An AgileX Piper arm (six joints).
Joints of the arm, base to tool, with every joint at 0 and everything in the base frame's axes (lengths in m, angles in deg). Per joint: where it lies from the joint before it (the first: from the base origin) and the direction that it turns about. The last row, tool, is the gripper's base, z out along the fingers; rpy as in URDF.
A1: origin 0 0 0.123 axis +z
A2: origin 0 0 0 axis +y
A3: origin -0.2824 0 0.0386 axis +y
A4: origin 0.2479 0 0.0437 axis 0.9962 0 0.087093
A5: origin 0 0 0 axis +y
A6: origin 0.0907 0 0.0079 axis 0.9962 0 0.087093
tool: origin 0 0 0 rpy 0 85.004 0
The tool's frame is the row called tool.
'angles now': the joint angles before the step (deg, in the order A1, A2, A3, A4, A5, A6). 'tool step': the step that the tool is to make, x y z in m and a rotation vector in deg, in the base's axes. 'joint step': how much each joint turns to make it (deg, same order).
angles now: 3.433 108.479 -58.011 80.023 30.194 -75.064
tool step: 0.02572 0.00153 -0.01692 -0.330 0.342 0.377
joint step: 0.000 6.301 -6.008 -0.586 0.055 0.116
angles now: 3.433 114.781 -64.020 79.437 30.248 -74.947
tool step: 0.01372 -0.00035 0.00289 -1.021 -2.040 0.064
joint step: 0.001 1.535 -3.388 -0.898 -0.769 0.051
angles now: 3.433 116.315 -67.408 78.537 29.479 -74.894
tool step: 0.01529 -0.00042 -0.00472 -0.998 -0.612 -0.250
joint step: 0.000 2.836 -3.927 -1.872 -0.754 1.479
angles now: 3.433 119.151 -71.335 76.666 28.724 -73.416
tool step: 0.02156 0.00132 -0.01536 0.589 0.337 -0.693
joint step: 0.000 5.321 -5.701 -0.333 0.064 1.425
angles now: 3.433 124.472 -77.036 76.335 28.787 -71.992
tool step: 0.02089 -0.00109 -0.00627 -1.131 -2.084 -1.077
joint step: 0.000 3.784 -5.448 -0.323 -1.673 0.114
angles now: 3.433 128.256 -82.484 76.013 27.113 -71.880
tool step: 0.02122 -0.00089 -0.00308 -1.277 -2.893 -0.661
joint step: 0.000 3.587 -5.900 -0.428 -1.511 -0.297
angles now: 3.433 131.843 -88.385 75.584 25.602 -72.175
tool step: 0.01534 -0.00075 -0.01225 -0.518 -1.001 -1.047
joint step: 0.000 3.905 -4.542 0.257 -1.225 -0.071
